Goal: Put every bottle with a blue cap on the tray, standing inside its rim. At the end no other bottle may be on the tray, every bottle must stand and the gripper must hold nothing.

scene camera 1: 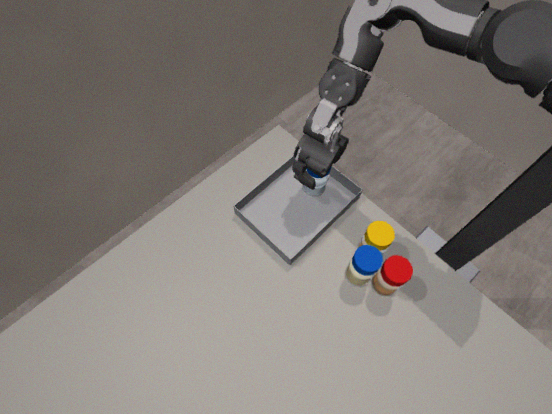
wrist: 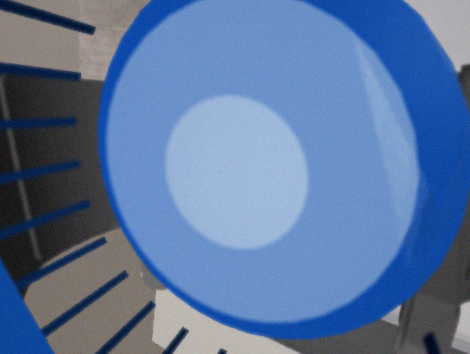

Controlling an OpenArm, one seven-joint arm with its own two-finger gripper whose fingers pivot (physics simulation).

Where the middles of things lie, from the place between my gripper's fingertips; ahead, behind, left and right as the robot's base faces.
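Labels:
The blue-capped bottle (wrist: 176, 176) is 1 cm to the left of my hand. I see the grey tray (scene camera 1: 288, 220) 2 cm to the left of my hand, 6 cm ahead of it and 4 cm below it. The yellow-capped bottle (scene camera 1: 380, 234) stands 2 cm ahead of my hand, 21 cm to the left of it and 1 cm below it, while the red-capped bottle (scene camera 1: 396, 270) is 5 cm ahead of my hand, 28 cm to the left of it and 1 cm below it.

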